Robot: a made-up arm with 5 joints.
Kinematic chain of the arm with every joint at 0, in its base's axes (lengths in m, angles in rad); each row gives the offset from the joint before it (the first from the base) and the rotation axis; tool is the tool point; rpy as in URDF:
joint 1: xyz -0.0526 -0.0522 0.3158 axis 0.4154 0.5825 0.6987
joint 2: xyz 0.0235 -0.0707 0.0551 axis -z
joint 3: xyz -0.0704 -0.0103 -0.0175 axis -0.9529 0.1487 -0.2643
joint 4: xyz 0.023 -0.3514 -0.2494 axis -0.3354 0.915 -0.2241
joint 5: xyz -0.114 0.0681 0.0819 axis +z
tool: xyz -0.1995 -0.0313 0.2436 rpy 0 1.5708 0
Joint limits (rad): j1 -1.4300..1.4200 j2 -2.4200..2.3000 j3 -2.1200..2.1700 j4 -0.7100..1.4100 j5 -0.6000..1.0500
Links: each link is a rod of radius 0.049 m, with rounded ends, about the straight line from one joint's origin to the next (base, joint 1, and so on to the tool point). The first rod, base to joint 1, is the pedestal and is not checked.
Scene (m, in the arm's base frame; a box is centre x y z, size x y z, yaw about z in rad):
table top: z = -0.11
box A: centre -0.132 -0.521 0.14 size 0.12 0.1 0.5 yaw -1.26
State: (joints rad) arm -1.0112 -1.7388 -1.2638 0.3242 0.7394
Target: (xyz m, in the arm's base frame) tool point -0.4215 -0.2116 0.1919
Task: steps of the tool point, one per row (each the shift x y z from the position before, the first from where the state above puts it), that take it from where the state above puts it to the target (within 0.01 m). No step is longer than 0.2 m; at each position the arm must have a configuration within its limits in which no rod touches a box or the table.
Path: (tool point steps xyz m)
1: 0.0167 0.1358 -0.1088
2: -0.0336 0.1577 -0.0652
3: -0.0750 0.1551 -0.0026
4: -0.0933 0.1257 0.0680
5: -0.0114 -0.0708 -0.0575
6: -0.0534 -0.0682 -0.0656
7: -0.0829 -0.0745 -0.0438
8: -0.0849 -0.0882 -0.0063
9: -0.0614 -0.0660 0.0284
10: -0.0720 -0.0317 0.0638
11: -0.0675 0.0128 0.0839

